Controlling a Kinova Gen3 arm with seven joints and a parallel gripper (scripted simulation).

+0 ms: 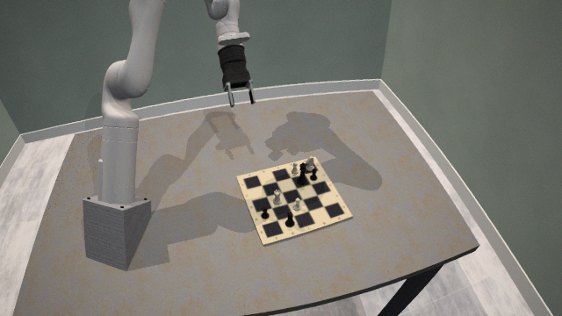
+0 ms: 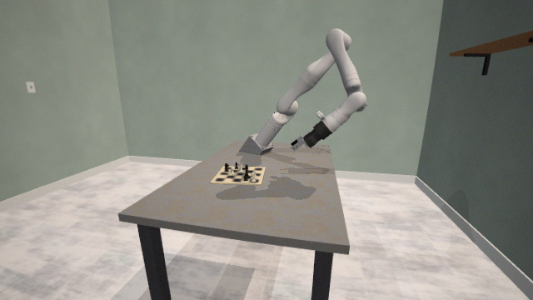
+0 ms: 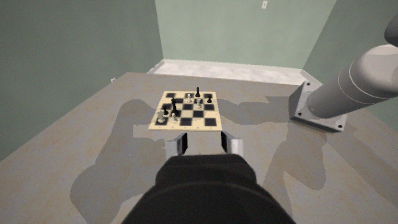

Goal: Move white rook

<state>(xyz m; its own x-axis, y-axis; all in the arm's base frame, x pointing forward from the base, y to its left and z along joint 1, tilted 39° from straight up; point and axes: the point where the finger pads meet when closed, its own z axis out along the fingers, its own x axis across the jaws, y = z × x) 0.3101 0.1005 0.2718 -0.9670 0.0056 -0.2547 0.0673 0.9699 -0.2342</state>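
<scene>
Now: the rook 4 cm ahead of my hand, 25 cm to the right of it and 12 cm below it. The rest, counted from my hand: small chessboard: 8 cm ahead, 24 cm to the right, 14 cm below.
</scene>
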